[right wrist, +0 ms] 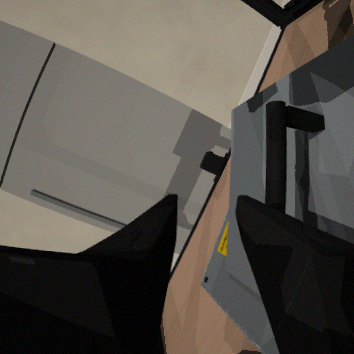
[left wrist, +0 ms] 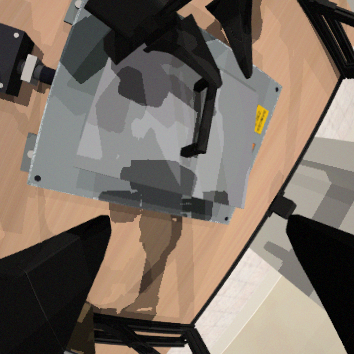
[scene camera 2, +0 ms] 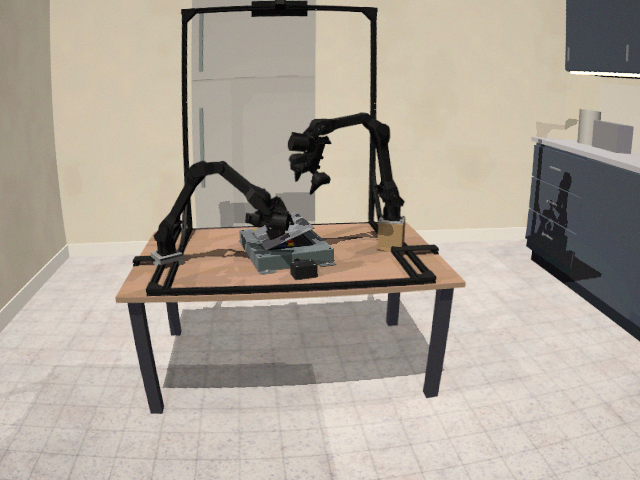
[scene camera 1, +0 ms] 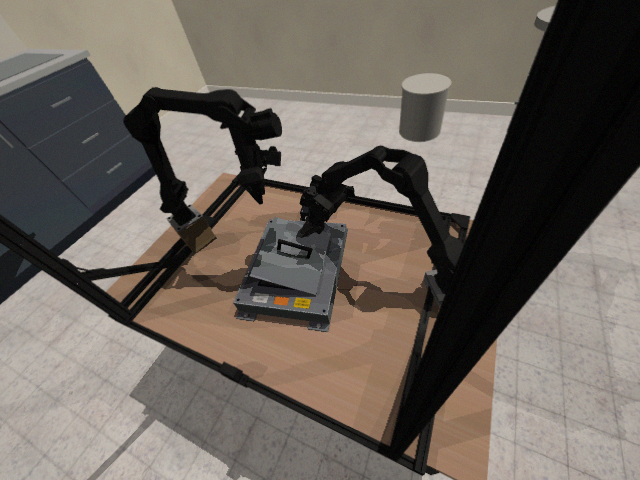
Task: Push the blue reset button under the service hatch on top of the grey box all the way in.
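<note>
The grey box (scene camera 1: 281, 311) (scene camera 2: 294, 258) (left wrist: 55, 135) (right wrist: 216, 285) lies on the table. Its hatch (scene camera 1: 289, 277) (scene camera 2: 303, 230) (left wrist: 230, 170) is tilted, with one edge raised over a dark opening. Small coloured parts (scene camera 2: 290, 242) show under it in scene camera 2; the blue button cannot be made out. The black handle (scene camera 1: 294, 243) (left wrist: 206, 122) (right wrist: 276, 150) stands on the hatch. My right gripper (scene camera 1: 306, 234) (left wrist: 233, 81) (right wrist: 206, 203) is partly open at one handle end; the handle passes behind one finger, not between both. My left gripper (scene camera 1: 261, 200) (scene camera 2: 305, 186) (left wrist: 199, 223) is wide open, high beside the box.
A black block (scene camera 2: 303, 269) (left wrist: 11, 60) stands beside the box. Black frame rails (scene camera 2: 289, 287) run along the table's edges. A wooden block (scene camera 1: 196, 235) (scene camera 2: 390, 235) supports the left arm. A thick frame post (scene camera 1: 496, 232) crosses scene camera 1. Labels (scene camera 1: 281, 301) mark the box's near edge.
</note>
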